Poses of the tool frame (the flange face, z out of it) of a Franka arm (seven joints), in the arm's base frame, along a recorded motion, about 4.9 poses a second.
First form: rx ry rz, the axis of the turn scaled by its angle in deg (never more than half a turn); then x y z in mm.
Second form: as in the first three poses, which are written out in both.
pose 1, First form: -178.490, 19.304, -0.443, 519.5, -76.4, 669.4
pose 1, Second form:
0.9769, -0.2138, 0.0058
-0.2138, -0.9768, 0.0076
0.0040, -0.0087, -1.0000
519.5, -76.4, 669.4

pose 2, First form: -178.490, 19.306, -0.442, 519.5, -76.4, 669.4
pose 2, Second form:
0.9769, -0.2138, 0.0058
-0.2138, -0.9768, 0.0076
0.0040, -0.0087, -1.0000
519.5, -76.4, 669.4

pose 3, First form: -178.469, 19.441, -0.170, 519.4, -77.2, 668.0
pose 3, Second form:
0.9765, -0.2153, 0.0028
-0.2153, -0.9765, 0.0080
0.0010, -0.0084, -1.0000
519.4, -77.2, 668.0

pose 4, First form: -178.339, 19.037, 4.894, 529.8, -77.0, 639.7
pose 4, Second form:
0.9760, -0.2112, -0.0531
-0.2106, -0.9774, 0.0159
-0.0553, -0.0043, -0.9985
529.8, -77.0, 639.7

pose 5, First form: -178.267, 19.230, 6.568, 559.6, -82.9, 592.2
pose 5, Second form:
0.9743, -0.2133, -0.0717
-0.2126, -0.9770, 0.0179
-0.0738, -0.0022, -0.9973
559.6, -82.9, 592.2

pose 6, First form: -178.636, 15.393, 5.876, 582.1, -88.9, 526.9
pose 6, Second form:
0.9831, -0.1712, -0.0643
-0.1705, -0.9852, 0.0161
-0.0661, -0.0049, -0.9978
582.1, -88.9, 526.9

